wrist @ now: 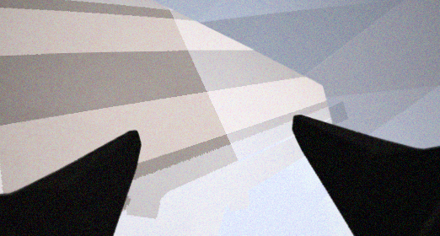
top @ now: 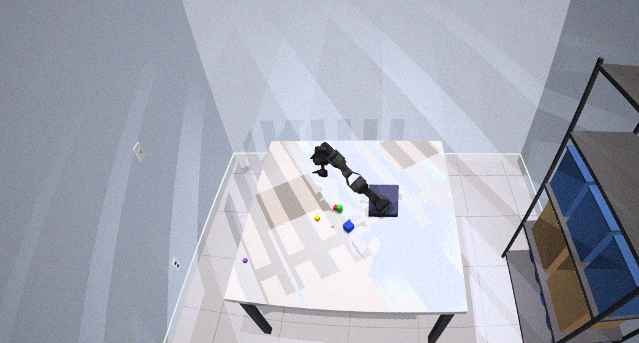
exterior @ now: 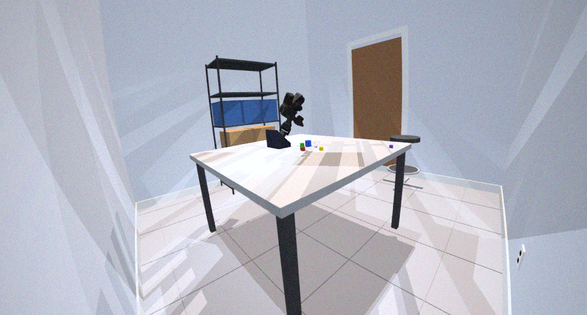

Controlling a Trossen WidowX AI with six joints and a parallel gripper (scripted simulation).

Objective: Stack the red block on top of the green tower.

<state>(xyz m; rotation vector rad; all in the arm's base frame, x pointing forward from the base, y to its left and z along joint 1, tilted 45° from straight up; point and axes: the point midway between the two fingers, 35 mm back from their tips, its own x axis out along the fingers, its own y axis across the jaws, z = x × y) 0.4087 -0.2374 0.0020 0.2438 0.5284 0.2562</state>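
Now: the red block 200 mm below my gripper tip, 160 mm to the left of it and 150 mm behind it. From my gripper tip the other things lie so: small white piece 290 mm to the left, 210 mm below, 140 mm behind; blue block 310 mm to the left, 240 mm behind, 190 mm below; yellow block 240 mm to the left, 200 mm below, 40 mm behind.
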